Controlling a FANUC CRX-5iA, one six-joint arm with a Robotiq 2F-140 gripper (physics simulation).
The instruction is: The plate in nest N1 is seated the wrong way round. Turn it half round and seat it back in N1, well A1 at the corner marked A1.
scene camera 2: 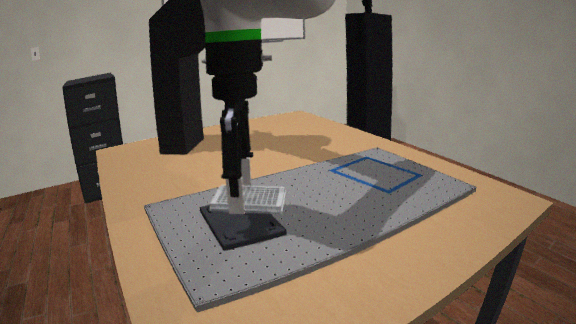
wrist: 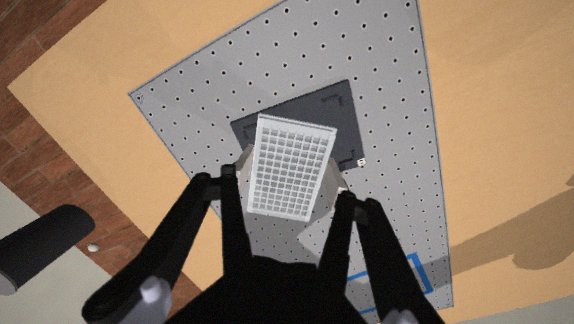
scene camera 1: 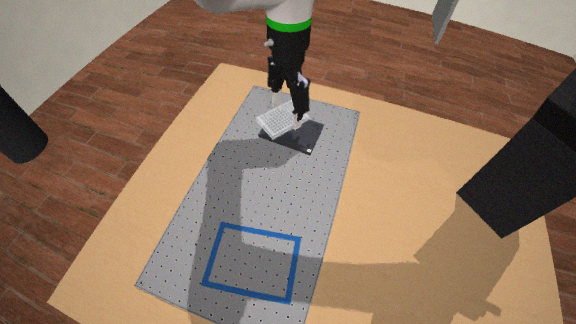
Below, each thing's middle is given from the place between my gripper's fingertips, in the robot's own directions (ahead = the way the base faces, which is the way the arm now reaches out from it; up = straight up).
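Labels:
The dark nest (scene camera 2: pixel 249 228) sits 5 cm below my hand and 2 cm behind it. As for the white well plate (scene camera 2: pixel 257 199), it is 1 cm above my hand, 1 cm ahead of it and 1 cm to the left of it.

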